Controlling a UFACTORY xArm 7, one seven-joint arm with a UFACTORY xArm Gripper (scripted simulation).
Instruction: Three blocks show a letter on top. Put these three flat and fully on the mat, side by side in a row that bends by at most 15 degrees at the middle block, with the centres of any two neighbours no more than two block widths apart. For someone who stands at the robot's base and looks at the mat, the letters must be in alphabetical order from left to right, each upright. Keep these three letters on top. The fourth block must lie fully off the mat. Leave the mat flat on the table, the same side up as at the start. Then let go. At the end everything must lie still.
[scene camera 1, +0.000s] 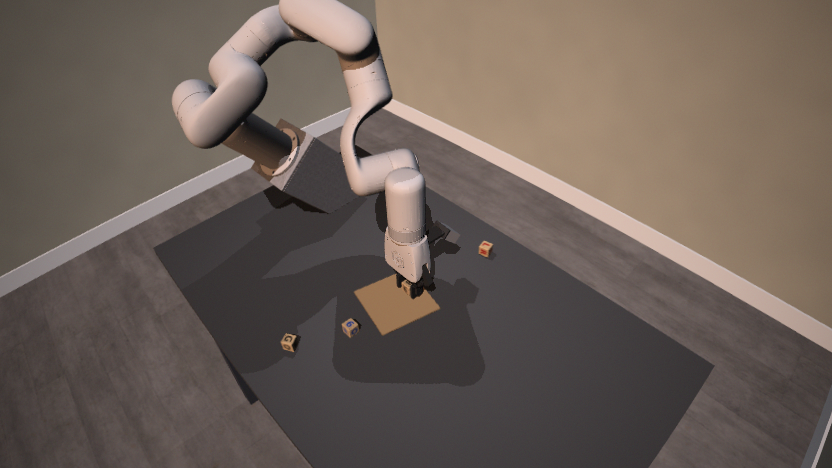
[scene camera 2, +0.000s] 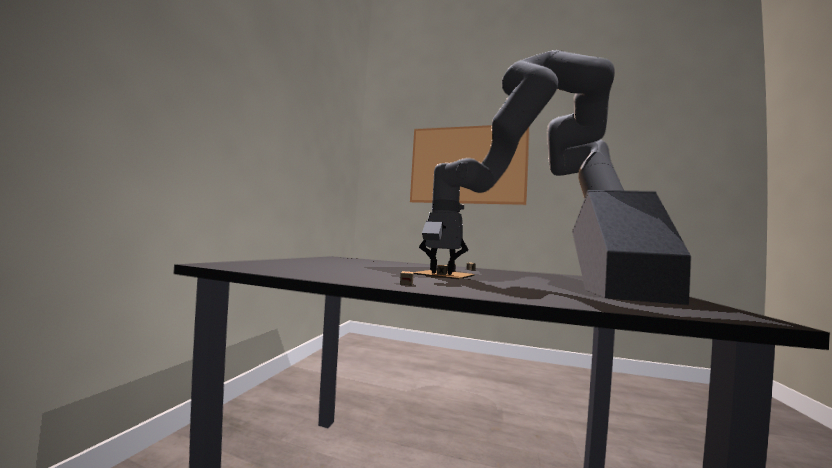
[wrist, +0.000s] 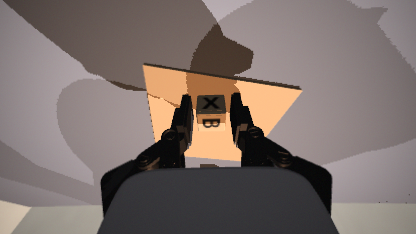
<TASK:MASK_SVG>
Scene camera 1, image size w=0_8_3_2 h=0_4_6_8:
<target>my gripper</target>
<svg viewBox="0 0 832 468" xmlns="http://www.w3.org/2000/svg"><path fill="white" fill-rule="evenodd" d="M437 220L420 240L412 243L395 241L388 233L388 226L386 228L384 242L385 260L394 268L398 288L402 287L402 282L406 279L412 282L410 286L412 299L422 294L423 286L421 285L430 286L433 284L430 276L431 257L429 244L439 238L455 244L460 236L459 233L448 225Z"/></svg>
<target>tan mat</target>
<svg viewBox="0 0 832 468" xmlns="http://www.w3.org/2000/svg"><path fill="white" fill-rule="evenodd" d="M440 307L424 287L422 294L412 299L411 295L409 296L402 290L402 287L397 287L396 274L354 291L382 336L439 310Z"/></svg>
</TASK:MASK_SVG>
